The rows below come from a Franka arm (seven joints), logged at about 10 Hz.
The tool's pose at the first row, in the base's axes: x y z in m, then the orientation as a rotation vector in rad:
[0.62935 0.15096 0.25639 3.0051 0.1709 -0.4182]
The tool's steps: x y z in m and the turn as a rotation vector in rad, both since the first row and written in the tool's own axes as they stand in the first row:
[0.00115 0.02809 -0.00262 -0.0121 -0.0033 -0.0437]
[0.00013 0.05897 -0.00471 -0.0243 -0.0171 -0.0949]
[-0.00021 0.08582 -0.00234 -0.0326 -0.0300 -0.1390]
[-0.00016 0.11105 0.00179 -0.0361 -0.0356 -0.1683]
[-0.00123 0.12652 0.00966 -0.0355 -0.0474 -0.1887]
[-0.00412 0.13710 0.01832 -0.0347 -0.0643 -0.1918]
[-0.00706 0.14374 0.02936 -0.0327 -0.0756 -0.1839]
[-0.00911 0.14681 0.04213 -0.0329 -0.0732 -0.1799]
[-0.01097 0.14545 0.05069 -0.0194 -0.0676 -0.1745]
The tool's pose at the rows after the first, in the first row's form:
[0.63466 0.12361 0.26099 2.9934 0.2383 -0.4246]
[0.63810 0.09324 0.26593 2.9772 0.3158 -0.4471]
[0.64050 0.06639 0.26607 2.9634 0.3819 -0.4681]
[0.64261 0.04097 0.26427 2.9562 0.4257 -0.4780]
[0.64143 0.02466 0.25836 2.9516 0.4553 -0.4972]
[0.63769 0.01291 0.25179 2.9470 0.4584 -0.5227]
[0.63277 0.00477 0.24261 2.9462 0.4454 -0.5393]
[0.62781 0.00005 0.23122 2.9472 0.4396 -0.5354]
[0.62358 0.00021 0.22343 2.9626 0.4309 -0.5300]

